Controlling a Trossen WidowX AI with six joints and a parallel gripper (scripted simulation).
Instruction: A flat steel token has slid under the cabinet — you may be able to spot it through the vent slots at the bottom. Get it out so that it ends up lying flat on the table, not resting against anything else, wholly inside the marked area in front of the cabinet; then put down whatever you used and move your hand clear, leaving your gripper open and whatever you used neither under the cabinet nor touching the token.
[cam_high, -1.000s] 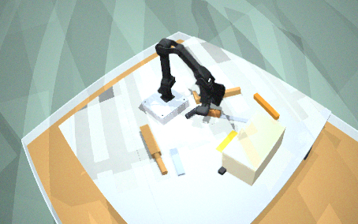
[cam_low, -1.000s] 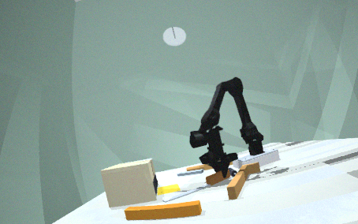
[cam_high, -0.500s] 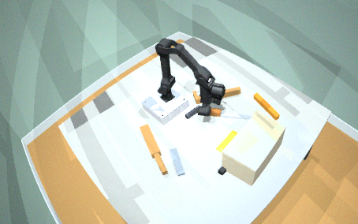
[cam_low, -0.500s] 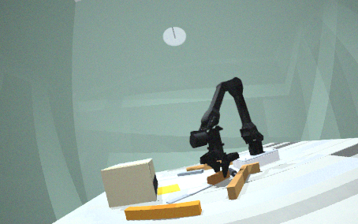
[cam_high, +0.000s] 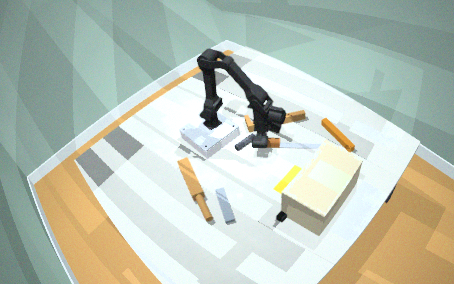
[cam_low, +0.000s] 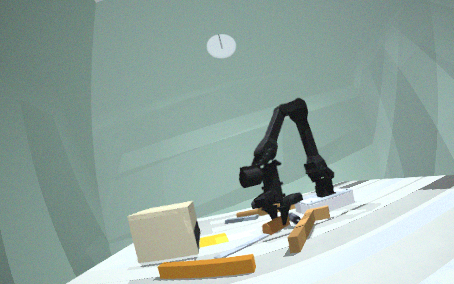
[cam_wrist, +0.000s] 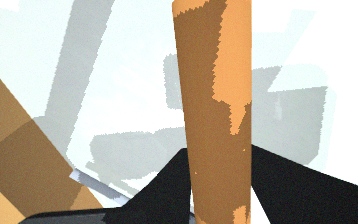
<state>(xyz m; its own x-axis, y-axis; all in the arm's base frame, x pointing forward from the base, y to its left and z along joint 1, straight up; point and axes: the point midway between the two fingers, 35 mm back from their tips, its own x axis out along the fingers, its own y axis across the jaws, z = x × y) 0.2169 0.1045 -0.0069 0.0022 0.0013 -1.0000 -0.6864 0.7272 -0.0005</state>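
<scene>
Right now the orange paddle is 3 cm ahead of my gripper tip, 36 cm to the right of it and 1 cm above it. From my gripper tip the other things lie so: orange bar: 21 cm ahead, 29 cm to the left; grey flat bar: 14 cm ahead, 31 cm to the right.
</scene>
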